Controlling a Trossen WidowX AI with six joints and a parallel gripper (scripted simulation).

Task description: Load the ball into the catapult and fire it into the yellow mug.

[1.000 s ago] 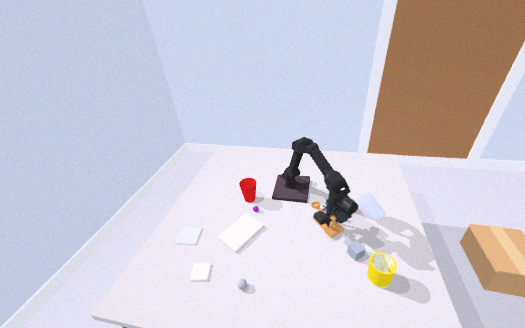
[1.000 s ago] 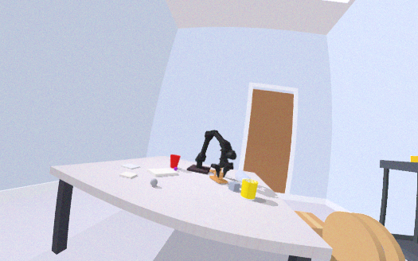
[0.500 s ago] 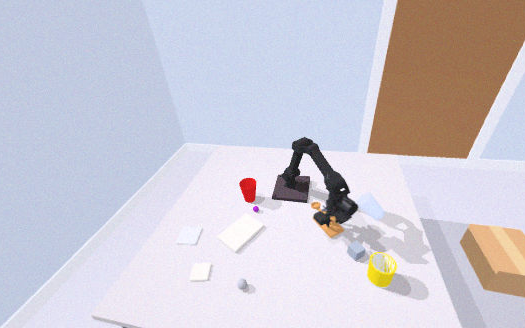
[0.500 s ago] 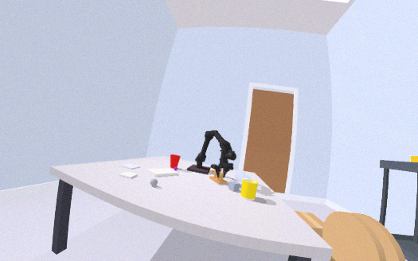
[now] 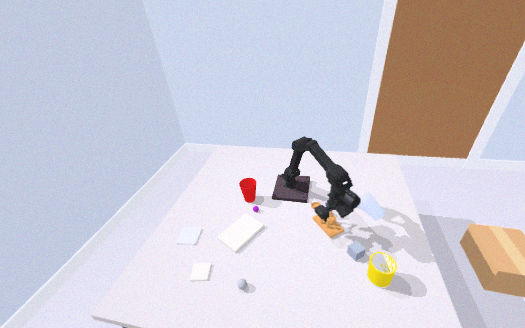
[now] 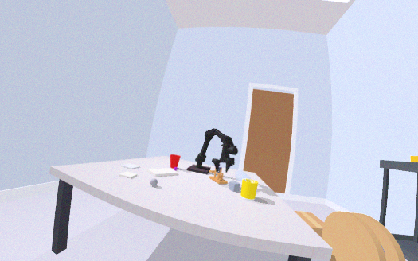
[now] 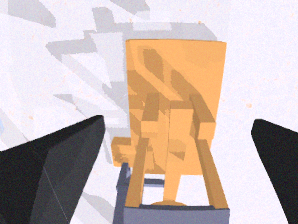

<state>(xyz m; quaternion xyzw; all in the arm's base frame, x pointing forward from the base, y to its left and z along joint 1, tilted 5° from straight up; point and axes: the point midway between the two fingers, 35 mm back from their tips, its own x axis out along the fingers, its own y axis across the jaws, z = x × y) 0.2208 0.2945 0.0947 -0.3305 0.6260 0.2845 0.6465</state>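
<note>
Right now the purple ball is 20 mm ahead of my gripper tip, 400 mm to the right of it and 60 mm below it. Round my gripper tip: yellow mug 180 mm ahead, 220 mm to the left, 50 mm below; wooden catapult 50 mm behind, 50 mm to the right, 20 mm below; grey cube 100 mm ahead, 120 mm to the left, 50 mm below.
</note>
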